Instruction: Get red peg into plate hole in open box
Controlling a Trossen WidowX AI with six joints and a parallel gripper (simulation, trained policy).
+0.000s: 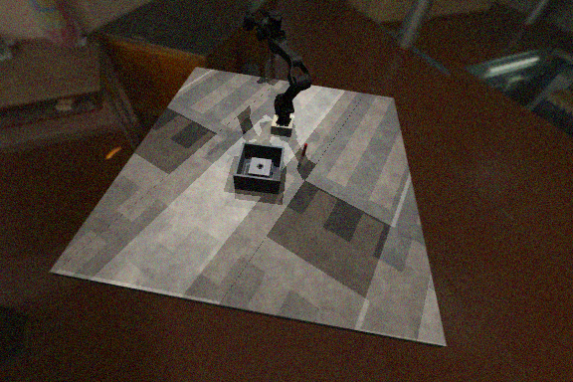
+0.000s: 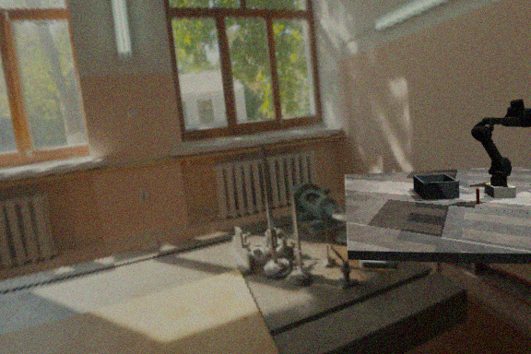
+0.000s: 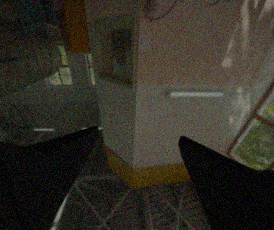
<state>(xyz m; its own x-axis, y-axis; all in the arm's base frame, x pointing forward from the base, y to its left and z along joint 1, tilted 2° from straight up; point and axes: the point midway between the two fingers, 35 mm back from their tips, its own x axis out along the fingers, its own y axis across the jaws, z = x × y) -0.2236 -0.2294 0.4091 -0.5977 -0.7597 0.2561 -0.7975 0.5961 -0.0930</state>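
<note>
The red peg lies 39 cm ahead of my gripper tip, 42 cm to the left of it and 42 cm below it. Round my gripper tip: dark box (57 cm ahead, 27 cm to the left, 43 cm below); then pale plate (57 cm ahead, 27 cm to the left, 42 cm below).
</note>
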